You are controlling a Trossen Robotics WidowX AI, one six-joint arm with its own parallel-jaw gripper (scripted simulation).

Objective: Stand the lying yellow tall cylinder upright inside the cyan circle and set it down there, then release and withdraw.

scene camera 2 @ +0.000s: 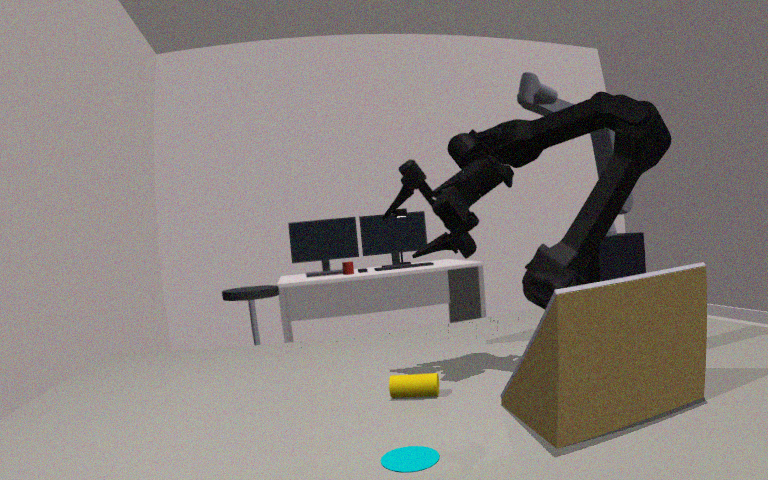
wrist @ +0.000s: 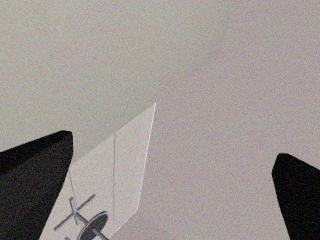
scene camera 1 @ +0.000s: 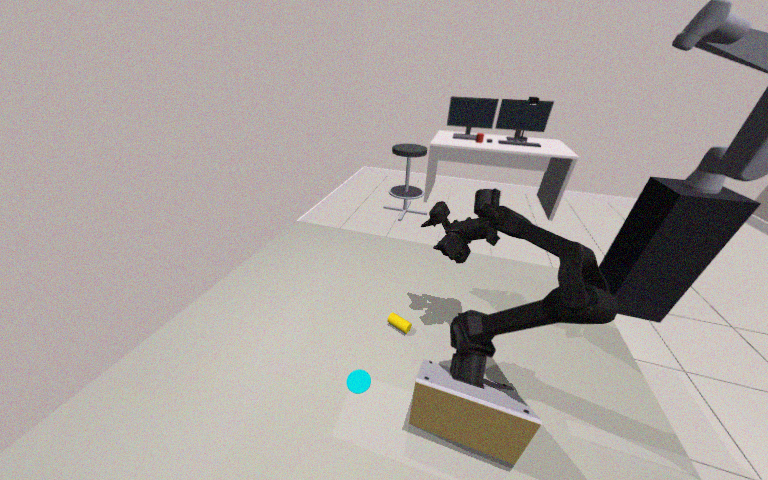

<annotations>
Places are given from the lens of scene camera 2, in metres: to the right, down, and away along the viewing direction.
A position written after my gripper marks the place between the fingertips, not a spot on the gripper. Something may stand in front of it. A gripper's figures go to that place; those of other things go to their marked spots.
my gripper [scene camera 2: 397,237]: 0.02, 0.00, 0.82
yellow cylinder [scene camera 2: 424,385]: 0.06, 0.20, 0.62
</annotations>
